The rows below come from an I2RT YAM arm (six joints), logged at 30 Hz.
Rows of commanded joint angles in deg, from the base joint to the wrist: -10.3 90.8 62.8 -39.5 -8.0 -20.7; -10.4 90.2 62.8 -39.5 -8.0 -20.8; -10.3 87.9 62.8 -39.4 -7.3 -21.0; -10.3 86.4 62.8 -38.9 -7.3 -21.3; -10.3 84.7 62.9 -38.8 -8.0 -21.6; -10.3 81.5 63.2 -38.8 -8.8 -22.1; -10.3 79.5 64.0 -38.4 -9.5 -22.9; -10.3 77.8 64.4 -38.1 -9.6 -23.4
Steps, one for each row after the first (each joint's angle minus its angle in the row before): -0.1 -0.6 0.0 0.0 0.0 -0.1; 0.1 -2.3 0.0 0.1 0.7 -0.2; 0.0 -1.5 0.0 0.5 0.0 -0.3; 0.0 -1.7 0.1 0.1 -0.7 -0.3; 0.0 -3.2 0.3 0.0 -0.8 -0.5; 0.0 -2.0 0.8 0.4 -0.7 -0.8; 0.0 -1.7 0.4 0.3 -0.1 -0.5
